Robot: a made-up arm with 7 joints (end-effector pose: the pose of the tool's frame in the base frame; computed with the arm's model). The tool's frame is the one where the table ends.
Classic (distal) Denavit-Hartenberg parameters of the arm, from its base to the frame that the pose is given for. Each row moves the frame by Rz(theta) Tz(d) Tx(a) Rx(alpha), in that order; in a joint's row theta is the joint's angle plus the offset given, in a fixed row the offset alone. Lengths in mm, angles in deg.
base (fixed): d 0, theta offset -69.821, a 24.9, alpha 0
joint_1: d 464.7, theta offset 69.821, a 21.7, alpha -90
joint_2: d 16.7, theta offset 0, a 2.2, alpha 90
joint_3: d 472.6, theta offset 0, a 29.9, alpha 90
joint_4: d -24.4, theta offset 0, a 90.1, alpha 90
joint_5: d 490, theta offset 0, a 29.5, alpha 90
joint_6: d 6.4, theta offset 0, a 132.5, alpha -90
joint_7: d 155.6, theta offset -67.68, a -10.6, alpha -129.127
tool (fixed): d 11.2, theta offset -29.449, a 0, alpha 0
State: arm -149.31 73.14 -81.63 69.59 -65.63 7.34 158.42
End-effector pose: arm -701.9 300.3 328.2 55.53 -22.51 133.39
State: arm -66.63 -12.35 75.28 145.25 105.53 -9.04 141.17
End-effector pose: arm 298.2 71.4 1502.9 -127.12 -16.66 22.95
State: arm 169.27 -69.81 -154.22 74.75 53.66 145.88 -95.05
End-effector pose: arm 488.9 230.1 267.8 -125.83 4.55 -68.95
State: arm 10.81 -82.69 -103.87 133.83 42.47 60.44 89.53
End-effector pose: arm -846.6 -645.9 531.7 -83.78 115.44 18.92
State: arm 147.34 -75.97 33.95 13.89 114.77 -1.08 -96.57
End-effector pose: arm -182.8 80.8 677.7 -42.30 26.55 -141.48
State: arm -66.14 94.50 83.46 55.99 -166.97 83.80 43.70
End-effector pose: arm 744.9 -20.0 371.9 -28.92 1.57 46.06
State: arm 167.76 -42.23 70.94 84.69 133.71 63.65 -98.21
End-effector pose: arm 44.4 -763.6 992.9 -35.08 -31.06 2.25
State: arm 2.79 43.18 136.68 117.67 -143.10 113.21 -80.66
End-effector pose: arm 460.1 369.9 1315.6 -94.63 33.86 89.84
